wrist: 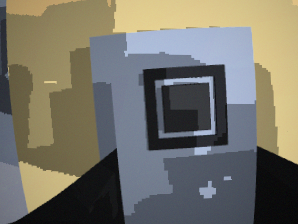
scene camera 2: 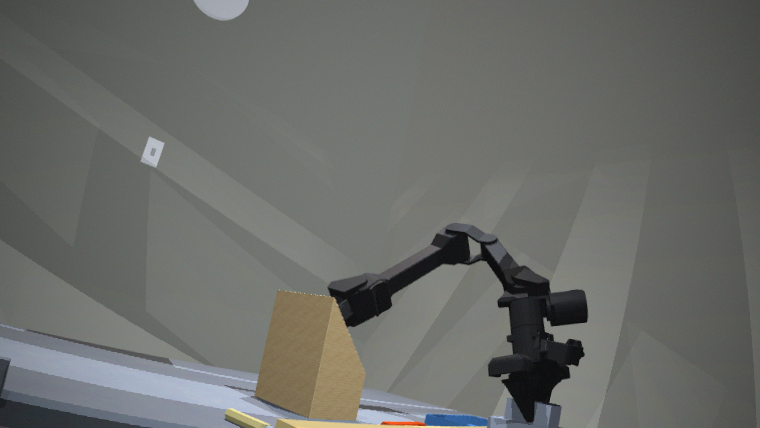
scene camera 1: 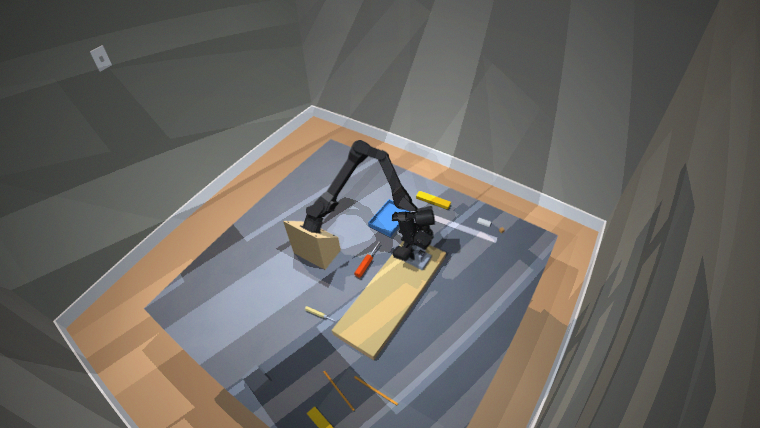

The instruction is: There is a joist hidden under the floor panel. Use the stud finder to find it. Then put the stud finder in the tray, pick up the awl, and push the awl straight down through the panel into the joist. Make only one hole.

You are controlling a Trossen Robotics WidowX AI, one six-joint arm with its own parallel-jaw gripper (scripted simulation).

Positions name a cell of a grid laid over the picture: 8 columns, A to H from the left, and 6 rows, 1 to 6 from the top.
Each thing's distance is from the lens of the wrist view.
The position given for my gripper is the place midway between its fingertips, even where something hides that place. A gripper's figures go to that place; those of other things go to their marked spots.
my gripper (wrist: E5): 10 cm
grey stud finder (wrist: E3): 6 cm
